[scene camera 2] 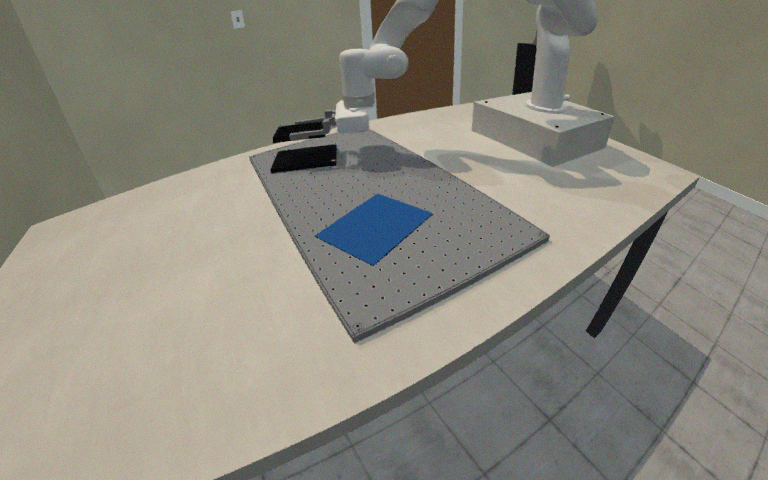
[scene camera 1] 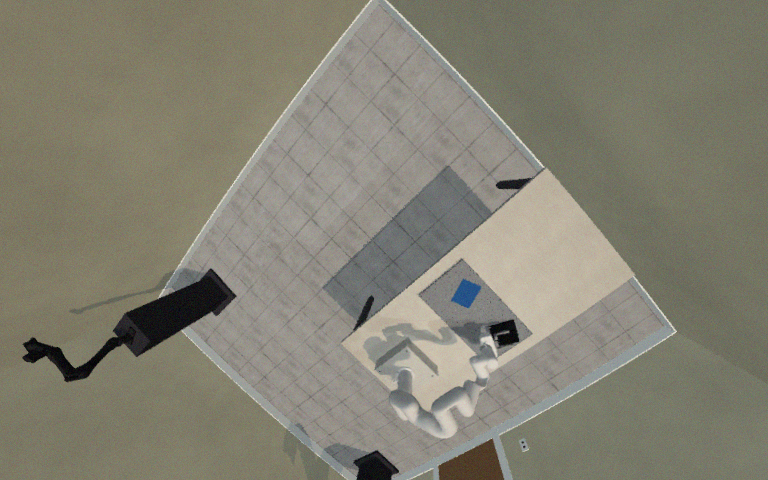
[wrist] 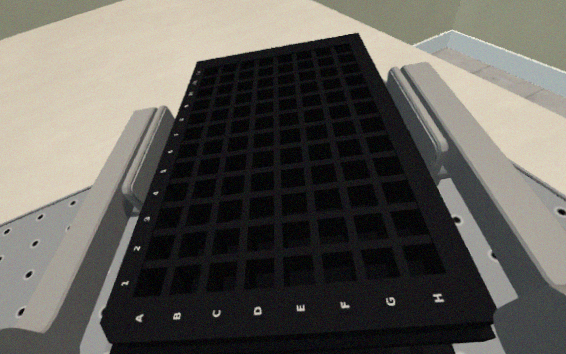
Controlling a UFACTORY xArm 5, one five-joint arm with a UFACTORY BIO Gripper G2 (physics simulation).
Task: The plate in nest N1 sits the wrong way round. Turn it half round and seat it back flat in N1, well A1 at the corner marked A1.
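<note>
The black well plate is raised above the black nest N1, with a visible gap under it in the second scene view. My gripper is shut on the plate's two long sides and holds it roughly level. In the wrist view, well A1 is at the near left corner, letters A to H run along the near edge and numbers run up the left side. The nest's corner mark A1 cannot be read; a small pale spot shows at its near right corner in the second scene view.
A blue sheet lies on the grey perforated board. The board lies on the pale table. The arm's grey base block stands at the table's back right in the second scene view.
</note>
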